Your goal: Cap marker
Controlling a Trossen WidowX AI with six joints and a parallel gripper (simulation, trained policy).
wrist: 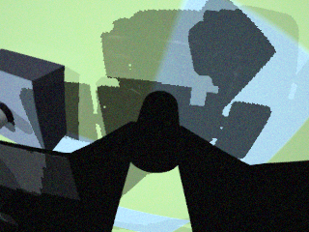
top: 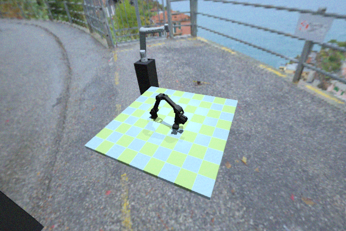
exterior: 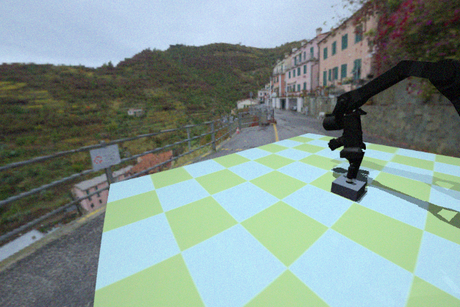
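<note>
My gripper tip is 20 mm past the grey holder block and 120 mm to the right of it. Round my gripper tip: dark cap (10 mm ahead, 10 mm above).
</note>
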